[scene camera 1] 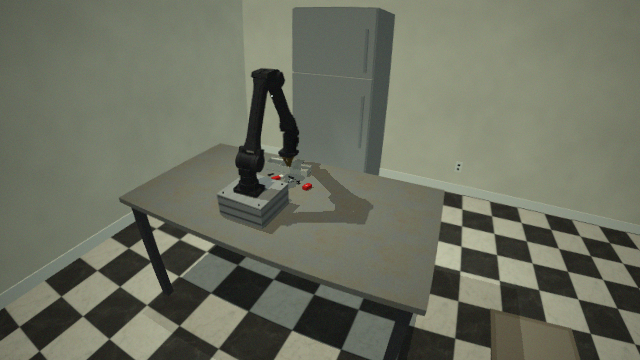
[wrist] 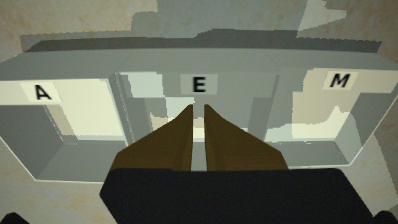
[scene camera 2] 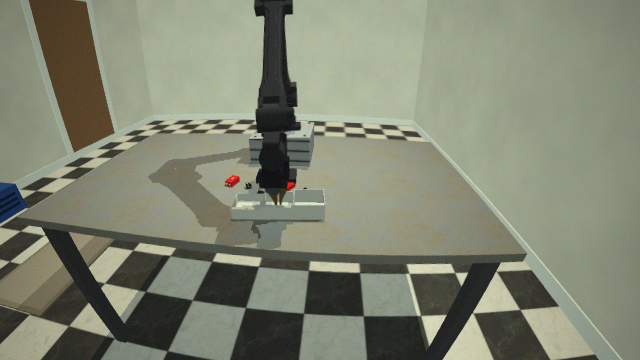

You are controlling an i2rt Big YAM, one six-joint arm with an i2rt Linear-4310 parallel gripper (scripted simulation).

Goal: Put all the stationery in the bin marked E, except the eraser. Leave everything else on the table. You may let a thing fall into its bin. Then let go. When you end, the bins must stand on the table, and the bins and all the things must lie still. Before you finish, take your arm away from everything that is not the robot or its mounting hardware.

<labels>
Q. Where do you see a joined bins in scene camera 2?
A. At 308,204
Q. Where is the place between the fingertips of the gripper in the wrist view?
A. At 198,112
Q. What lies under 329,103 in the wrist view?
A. A joined bins.
</labels>
